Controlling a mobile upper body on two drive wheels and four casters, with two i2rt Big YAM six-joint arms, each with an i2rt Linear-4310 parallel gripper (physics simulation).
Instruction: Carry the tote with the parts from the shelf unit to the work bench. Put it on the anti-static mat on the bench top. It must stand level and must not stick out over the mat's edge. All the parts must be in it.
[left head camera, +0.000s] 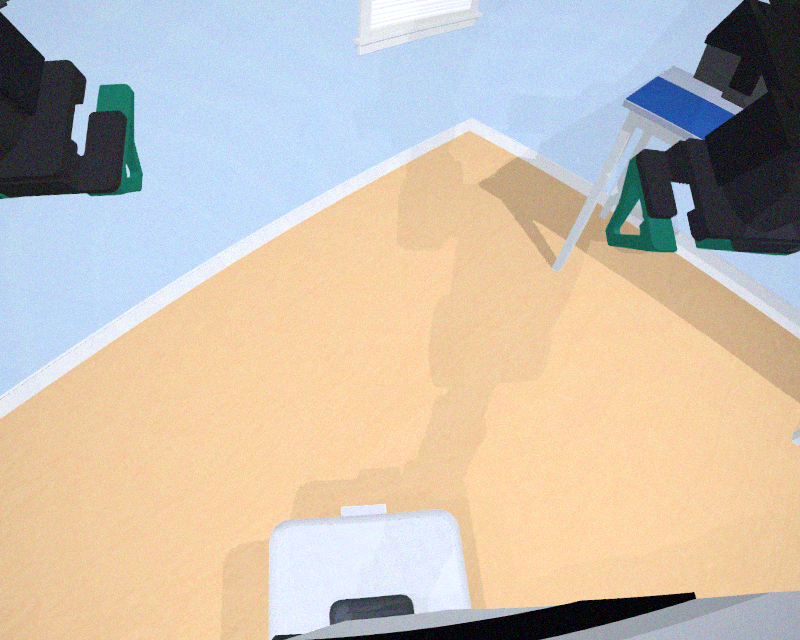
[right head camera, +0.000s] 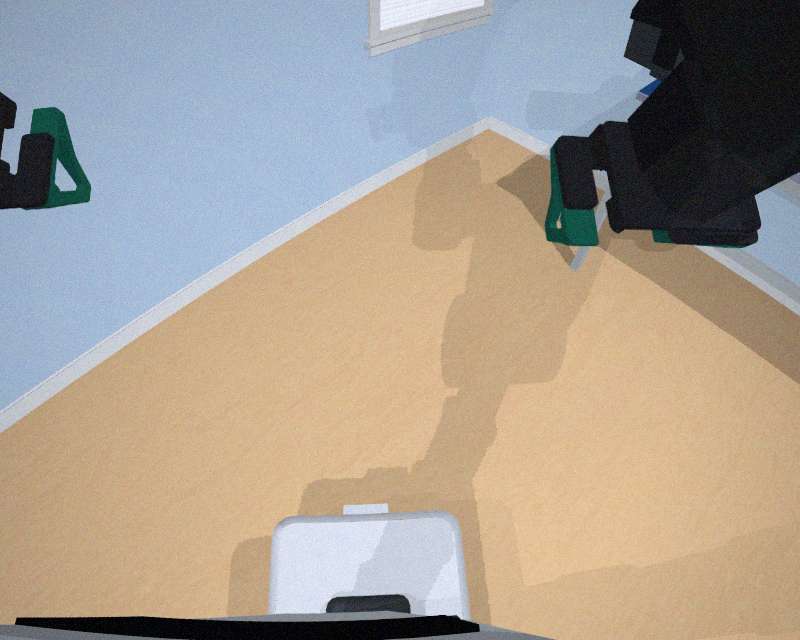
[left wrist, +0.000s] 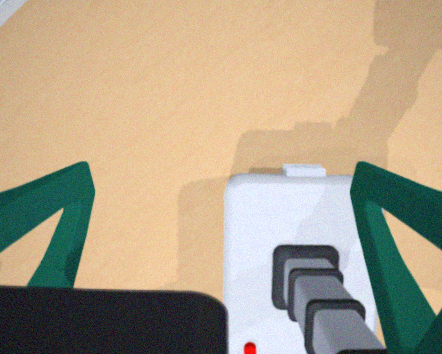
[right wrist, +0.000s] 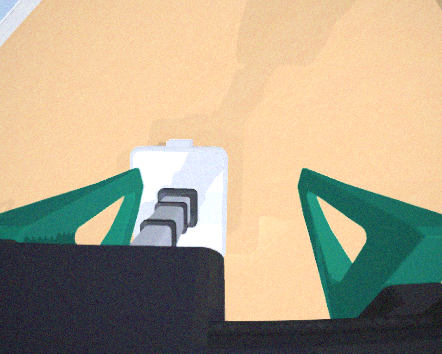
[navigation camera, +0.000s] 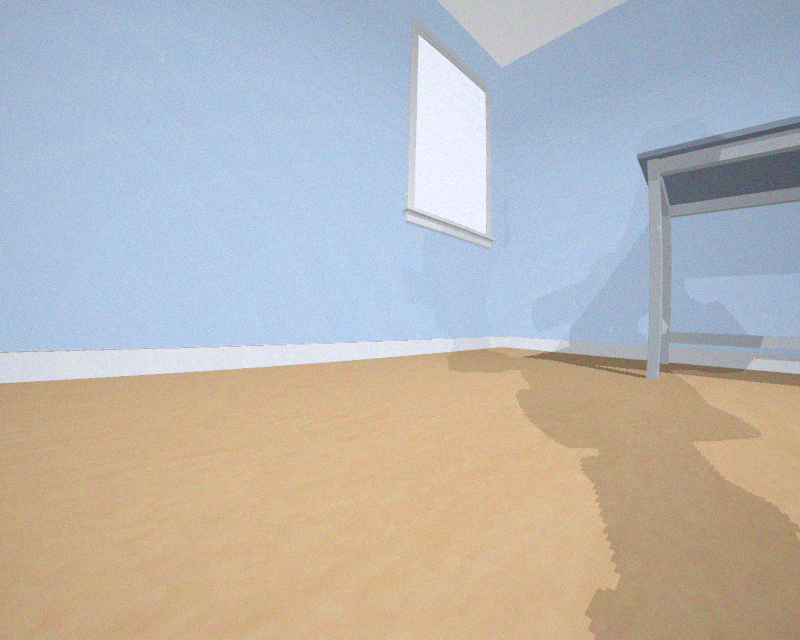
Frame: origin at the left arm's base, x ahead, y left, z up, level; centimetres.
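Where they show: left gripper, fingertip midpoint: (left head camera: 78, 185) (right head camera: 36, 197) (left wrist: 222, 176); right gripper, fingertip midpoint: (left head camera: 654, 239) (right head camera: 603, 233) (right wrist: 220, 177).
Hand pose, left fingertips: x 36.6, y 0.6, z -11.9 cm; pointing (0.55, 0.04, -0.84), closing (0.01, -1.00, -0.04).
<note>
After its pixels a point has its place.
The work bench (left head camera: 590, 200) @(x 143.2, y -125.2, z -95.5 cm) (right head camera: 582, 256) @(x 142.0, y -126.5, z -130.5 cm) (navigation camera: 654, 266) @(x 143.3, y -125.2, z -96.2 cm) stands at the right; much of it is hidden or out of frame. Part of its blue mat (left head camera: 680, 106) @(x 146.7, y -147.1, z -49.4 cm) (right head camera: 649, 88) @(x 148.6, y -126.6, z -49.4 cm) shows past the right arm. My left gripper (left head camera: 66, 193) @(x 36.6, y 0.6, z -12.0 cm) (left wrist: 222, 176) @(x 36.6, y 0.6, z -12.0 cm) is open, with no object between its fingers, at the left of both head views. My right gripper (left head camera: 693, 246) (right head camera: 630, 240) @(x 32.9, y -45.0, z -14.5 cm) (right wrist: 220, 177) @(x 32.9, y -45.0, z -14.5 cm) is open, with no object between its fingers. In the left head view it overlaps the bench legs; contact cannot be told. The tote, its parts and the shelf unit do not show in these views.
My white base (left head camera: 366, 560) @(x 19.8, y -22.2, z -115.0 cm) (right head camera: 326, 553) @(x 21.6, y -11.8, z -115.0 cm) (left wrist: 255, 225) @(x 16.5, y -6.4, z -115.0 cm) (right wrist: 212, 200) @(x 4.2, y -40.8, z -115.0 cm) is low in the head views. Blue walls with a white baseboard (left head camera: 200, 270) @(x 140.7, y 44.2, z -133.9 cm) (navigation camera: 200, 360) @(x 138.6, y 46.4, z -137.1 cm) meet in a corner behind the bench. A window (left head camera: 420, 13) @(x 231.4, y -57.2, z -53.1 cm) (navigation camera: 450, 133) @(x 230.6, y -56.2, z 5.0 cm) is left of that corner. Shadows lie on the floor.
</note>
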